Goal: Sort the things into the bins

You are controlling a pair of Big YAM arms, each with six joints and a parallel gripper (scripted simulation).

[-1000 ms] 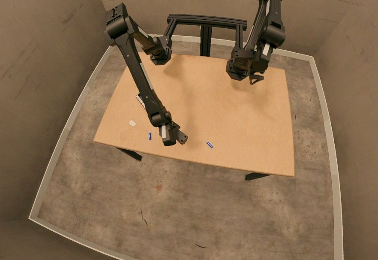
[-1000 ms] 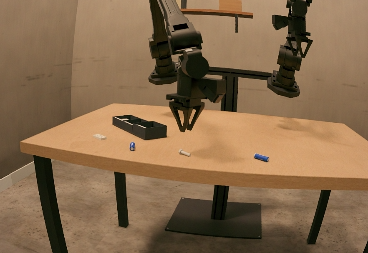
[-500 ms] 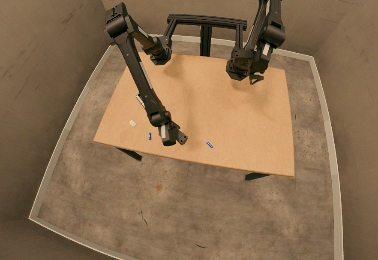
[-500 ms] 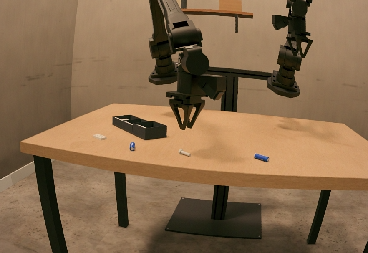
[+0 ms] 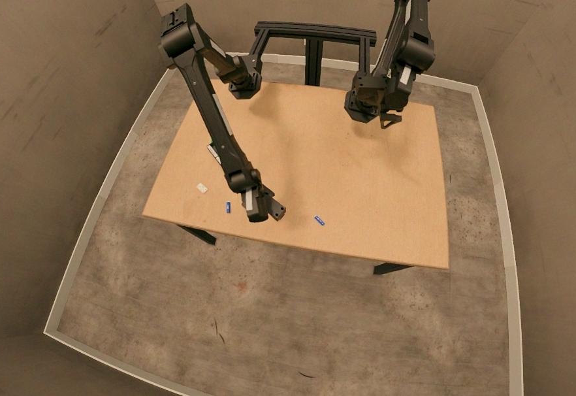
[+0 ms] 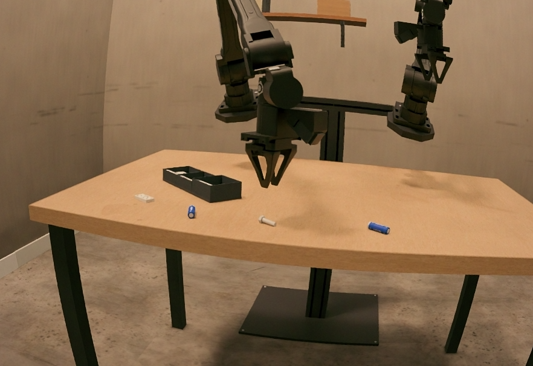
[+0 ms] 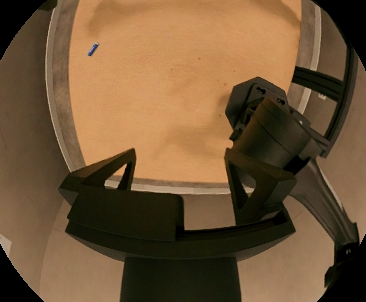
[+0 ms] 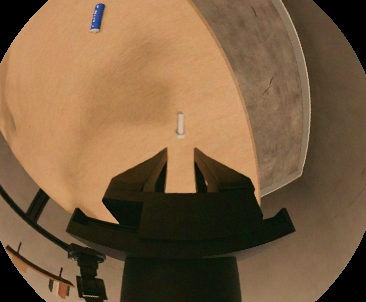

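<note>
The white bolt lies 10 mm to the right of my right hand and 80 mm below it. From my right hand the other things lie so: eraser (250 mm behind, 310 mm to the right, 70 mm below); then black bin tray (190 mm behind, 240 mm to the right, 60 mm below); then flat white block (40 mm behind, 300 mm to the right, 80 mm below).
</note>
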